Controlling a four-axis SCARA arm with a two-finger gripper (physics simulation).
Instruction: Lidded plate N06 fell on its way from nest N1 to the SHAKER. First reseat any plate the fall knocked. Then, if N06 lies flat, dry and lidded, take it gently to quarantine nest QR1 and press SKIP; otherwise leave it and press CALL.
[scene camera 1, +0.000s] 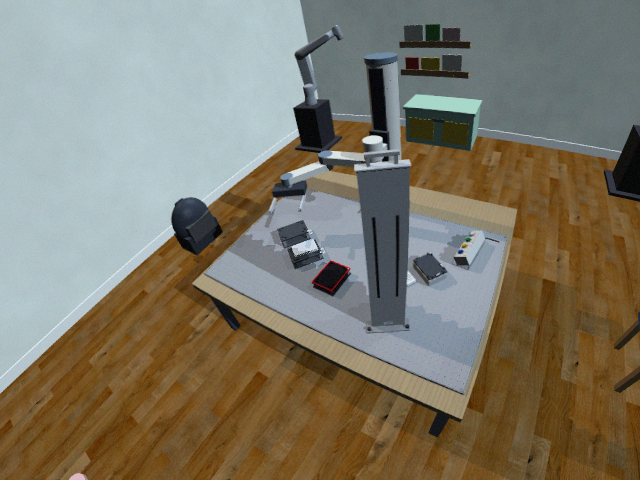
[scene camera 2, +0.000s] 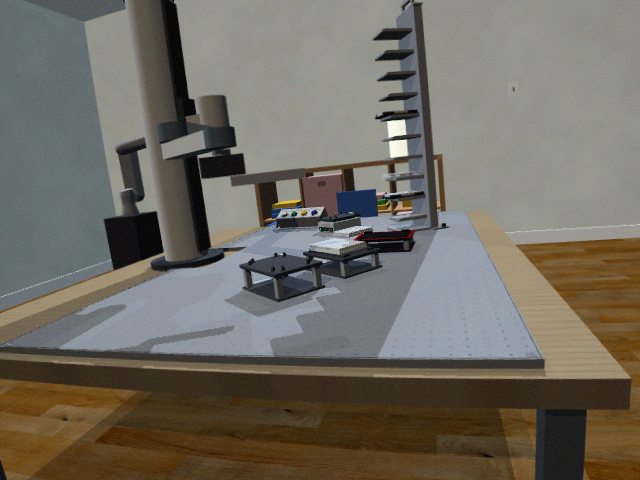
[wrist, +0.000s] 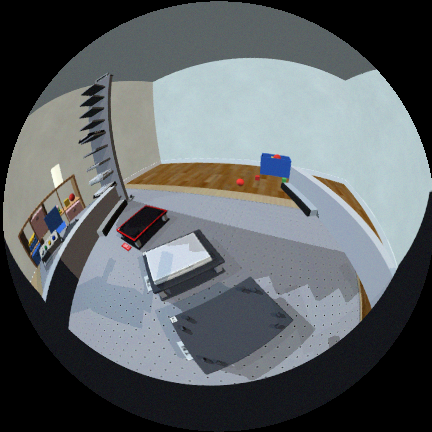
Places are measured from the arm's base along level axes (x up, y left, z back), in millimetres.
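Pixels of known places: gripper, between the fingertips: (scene camera 1: 285, 211) (scene camera 2: 299, 173) (wrist: 198, 180); arm's base, origin of its link: (scene camera 2: 188, 261).
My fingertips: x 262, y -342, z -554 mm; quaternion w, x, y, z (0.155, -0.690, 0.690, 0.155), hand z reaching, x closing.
Ahead of a thing's pixels: the offset from my fingertips to its top centre. "spot": to the spot under its first point. Level surfaces: height alone.
My gripper (scene camera 1: 286, 209) (wrist: 198, 180) is open and empty, high above the table's far-left part. The dark, empty nest N1 {dz +57, dx -181, dy -47 mm} (scene camera 1: 293, 231) (scene camera 2: 280, 264) (wrist: 232, 327) is nearest below it. Beside N1, a white plate {dz -40, dx -182, dy +107 mm} (scene camera 1: 305, 248) (scene camera 2: 337, 245) (wrist: 177, 257) rests on nest N2 and looks off-centre; its tilt is unclear. Red-rimmed nest QR1 {dz -132, dx -204, dy +326 mm} (scene camera 1: 331, 276) (scene camera 2: 385, 236) (wrist: 142, 223) holds no plate. Another white plate {dz +23, dx -233, dy +628 mm} (scene camera 1: 410, 279) (scene camera 2: 353, 231), seemingly N06, lies flat on the table near the SHAKER {spot: dz +87, dx -195, dy +747 mm} (scene camera 1: 429, 267) (scene camera 2: 339, 222); the tower partly hides it. Its label, lid and dryness cannot be read. The button box {dz +304, dx -166, dy +893 mm} (scene camera 1: 469, 248) (scene camera 2: 301, 217) (wrist: 50, 246) stands beyond the shaker.
A tall shelf tower (scene camera 1: 387, 191) (scene camera 2: 424, 118) stands near the table's front edge, several shelves facing inward. The arm's column (scene camera 1: 393, 98) (scene camera 2: 165, 155) stands at the opposite edge. The wooden table {dx -262 mm} (scene camera 1: 330, 341) (scene camera 2: 568, 330) carries a perforated grey board.
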